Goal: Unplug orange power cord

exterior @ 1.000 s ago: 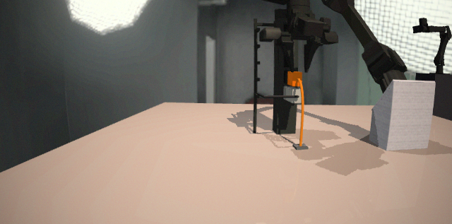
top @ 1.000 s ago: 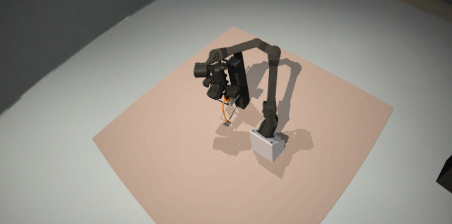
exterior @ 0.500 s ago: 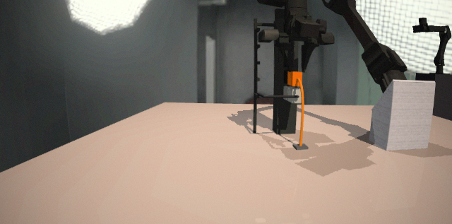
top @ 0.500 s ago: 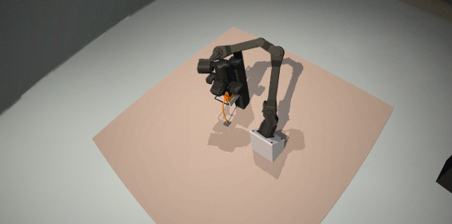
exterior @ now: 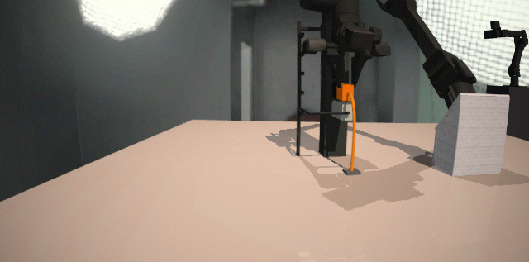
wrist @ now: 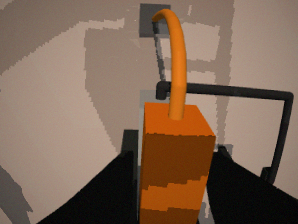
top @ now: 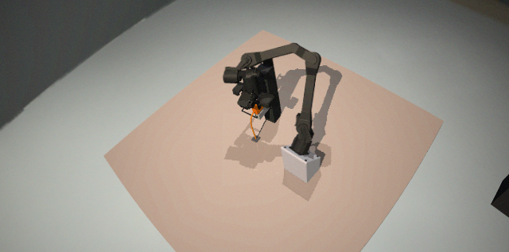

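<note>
Right now my gripper tip is 1 cm short of the orange plug and 2 cm to the left of it. Round my gripper tip: grey anchor 1 cm behind, 5 cm to the left, 17 cm below.
</note>
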